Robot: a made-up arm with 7 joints.
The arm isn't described. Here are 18 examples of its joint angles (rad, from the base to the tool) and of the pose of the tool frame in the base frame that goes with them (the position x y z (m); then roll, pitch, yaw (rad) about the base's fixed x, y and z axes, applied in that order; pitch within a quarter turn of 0, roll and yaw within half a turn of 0).
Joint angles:
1: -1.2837 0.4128 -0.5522 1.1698 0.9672 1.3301 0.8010
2: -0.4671 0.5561 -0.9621 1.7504 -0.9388 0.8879 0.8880
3: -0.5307 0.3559 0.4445 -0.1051 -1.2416 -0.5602 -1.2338
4: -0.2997 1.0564 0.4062 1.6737 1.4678 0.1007 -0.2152
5: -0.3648 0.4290 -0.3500 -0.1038 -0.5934 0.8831 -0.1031
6: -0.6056 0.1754 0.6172 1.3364 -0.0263 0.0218 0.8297
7: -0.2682 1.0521 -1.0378 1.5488 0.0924 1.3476 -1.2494
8: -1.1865 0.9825 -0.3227 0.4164 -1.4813 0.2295 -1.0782
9: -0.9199 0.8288 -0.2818 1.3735 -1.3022 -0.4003 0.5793
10: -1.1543 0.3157 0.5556 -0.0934 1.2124 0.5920 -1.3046
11: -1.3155 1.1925 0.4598 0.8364 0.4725 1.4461 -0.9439
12: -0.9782 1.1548 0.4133 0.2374 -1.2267 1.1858 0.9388
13: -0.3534 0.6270 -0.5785 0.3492 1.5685 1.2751 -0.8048
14: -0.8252 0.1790 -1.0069 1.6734 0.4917 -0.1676 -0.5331
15: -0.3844 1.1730 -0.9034 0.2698 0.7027 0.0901 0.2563
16: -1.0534 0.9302 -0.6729 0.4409 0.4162 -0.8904 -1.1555
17: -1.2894 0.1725 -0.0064 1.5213 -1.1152 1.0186 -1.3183
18: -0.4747 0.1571 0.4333 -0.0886 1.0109 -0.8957 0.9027
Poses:
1: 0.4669 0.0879 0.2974 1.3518 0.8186 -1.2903
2: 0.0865 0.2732 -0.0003 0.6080 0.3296 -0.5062
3: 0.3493 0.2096 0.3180 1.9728 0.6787 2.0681
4: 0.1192 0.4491 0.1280 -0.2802 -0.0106 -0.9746
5: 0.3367 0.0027 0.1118 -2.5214 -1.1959 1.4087
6: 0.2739 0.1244 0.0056 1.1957 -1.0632 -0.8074
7: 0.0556 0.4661 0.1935 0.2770 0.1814 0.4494
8: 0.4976 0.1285 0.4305 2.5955 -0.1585 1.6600
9: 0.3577 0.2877 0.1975 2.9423 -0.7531 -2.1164
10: 0.3543 0.1968 0.5368 1.6769 -0.8012 -2.6880
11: 0.2873 0.4150 0.4903 -2.6126 -1.2285 2.5981
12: 0.3812 0.2371 0.4963 2.7350 -0.9712 -2.5328
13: 0.3490 0.1117 0.1297 0.2679 0.0895 -1.4881
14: 0.3178 0.0566 0.0120 -0.7468 -0.8648 -1.4705
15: 0.2787 0.1891 0.0764 0.3490 -0.3178 -2.6984
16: 0.4172 0.0362 0.3229 -0.0526 -0.9298 -3.0875
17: 0.4187 -0.0661 0.1367 -2.3623 0.5653 1.2779
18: 0.3125 0.0995 0.2648 2.3070 0.9070 -2.5250
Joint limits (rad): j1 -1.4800..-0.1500 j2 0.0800..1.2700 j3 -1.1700..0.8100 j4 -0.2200..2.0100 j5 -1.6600..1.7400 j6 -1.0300..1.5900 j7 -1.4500..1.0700
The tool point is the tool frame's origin. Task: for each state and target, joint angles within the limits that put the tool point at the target. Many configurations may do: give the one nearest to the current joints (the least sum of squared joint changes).
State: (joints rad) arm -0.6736 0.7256 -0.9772 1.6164 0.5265 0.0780 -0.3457
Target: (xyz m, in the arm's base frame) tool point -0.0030 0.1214 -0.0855
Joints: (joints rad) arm -0.1500 0.1172 -0.9084 1.8158 0.5434 -0.0034 -0.3124
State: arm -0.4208 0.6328 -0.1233 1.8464 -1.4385 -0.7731 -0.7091
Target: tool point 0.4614 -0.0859 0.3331
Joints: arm -1.4062 0.0800 -0.4647 1.1222 -1.3305 -0.6443 -0.7302
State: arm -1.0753 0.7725 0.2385 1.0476 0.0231 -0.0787 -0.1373
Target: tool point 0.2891 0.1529 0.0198
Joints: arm -0.6576 0.2895 0.2309 1.4840 -0.0212 -0.2787 0.0492
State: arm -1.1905 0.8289 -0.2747 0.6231 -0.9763 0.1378 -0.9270
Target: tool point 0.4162 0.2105 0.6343
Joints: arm -1.4800 1.1158 -0.0302 0.4947 -0.9610 0.2071 -1.1124
